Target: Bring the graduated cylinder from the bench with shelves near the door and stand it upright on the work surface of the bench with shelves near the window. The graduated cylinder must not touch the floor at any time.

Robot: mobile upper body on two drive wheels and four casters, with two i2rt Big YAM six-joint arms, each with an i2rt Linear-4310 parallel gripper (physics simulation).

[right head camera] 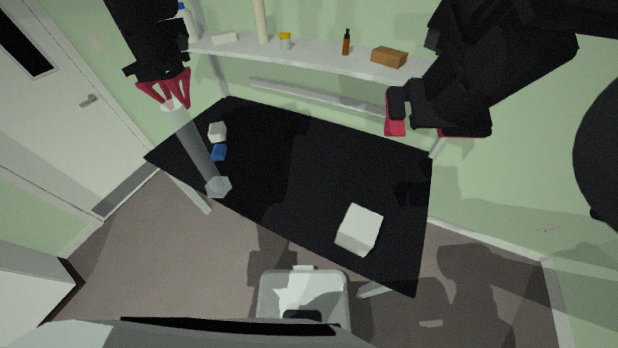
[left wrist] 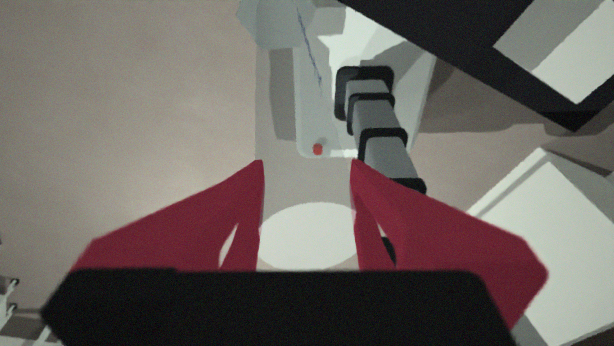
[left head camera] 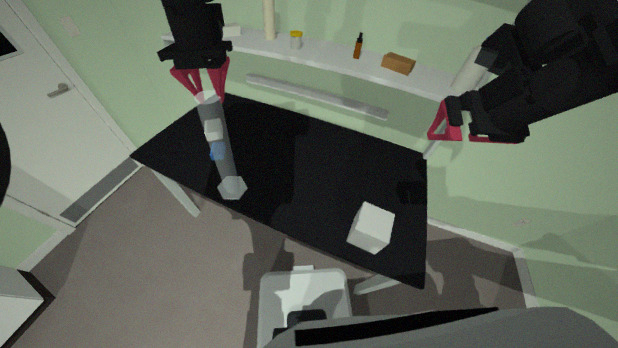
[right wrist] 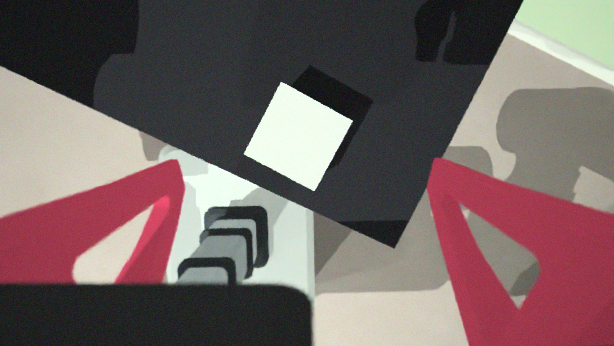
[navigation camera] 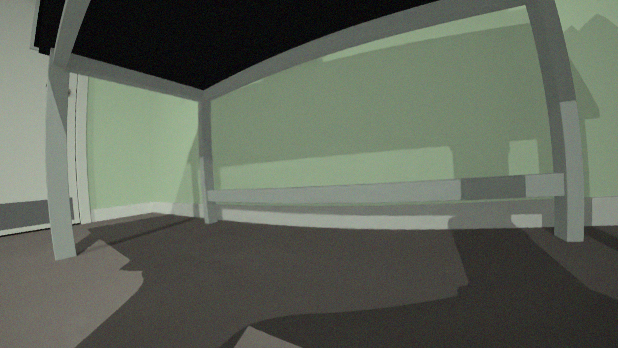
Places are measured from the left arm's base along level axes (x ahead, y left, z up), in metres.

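Where they show: left gripper, fingertip midpoint: (right head camera: 180, 108) (left wrist: 307, 172) (left head camera: 212, 102); right gripper, fingertip midpoint: (right head camera: 412, 132) (left head camera: 449, 137) (right wrist: 306, 172).
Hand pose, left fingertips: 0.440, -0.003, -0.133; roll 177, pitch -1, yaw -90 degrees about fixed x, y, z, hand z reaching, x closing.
Note:
Things, the pixels of their top centre, and the offset from my left fingertips, as dx, dy, dz. Level surfaces: height alone.
- clear graduated cylinder, top centre: (left wrist: 268, 233) (left head camera: 199, 93) (right head camera: 166, 101) -0.009, +0.015, +0.025
- black-topped bench with shelves, surface height: dz -0.515
- white box, top centre: (right wrist: 298, 137) (left wrist: 590, 56) (right head camera: 361, 223) (left head camera: 375, 221) -0.091, -0.445, -0.385
- small white block, top centre: (left head camera: 212, 125) (right head camera: 215, 128) +0.534, +0.287, -0.457
- blue block, top centre: (left head camera: 216, 148) (right head camera: 218, 149) +0.368, +0.225, -0.475
- shelf, surface height: dz -0.058
- brown box, top centre: (right head camera: 390, 51) (left head camera: 400, 58) +0.393, -0.569, -0.018
A clear graduated cylinder (left head camera: 214, 111) (right head camera: 194, 145) (left wrist: 275, 25) with a hexagonal foot hangs roughly upright in the air, foot down, by the front left edge of the black-topped bench with shelves (left head camera: 330, 165) (right head camera: 325, 170) (right wrist: 200, 95) near the door. My left gripper (left head camera: 210, 96) (right head camera: 178, 106) (left wrist: 307, 172) is shut on it near its top rim. In the left wrist view floor shows past the foot. My right gripper (left head camera: 465, 139) (right head camera: 417, 134) (right wrist: 306, 172) is open and empty, above the bench's right end. The bench near the window does not show.
A white box (left head camera: 372, 227) (right head camera: 360, 230) (right wrist: 299, 137), a small white block (right head camera: 217, 131) and a blue block (right head camera: 219, 151) sit on the bench. The shelf (left head camera: 325, 63) holds bottles and a brown box (left head camera: 398, 63). A door (left head camera: 65, 135) is left. Bench legs (navigation camera: 62, 165) stand ahead.

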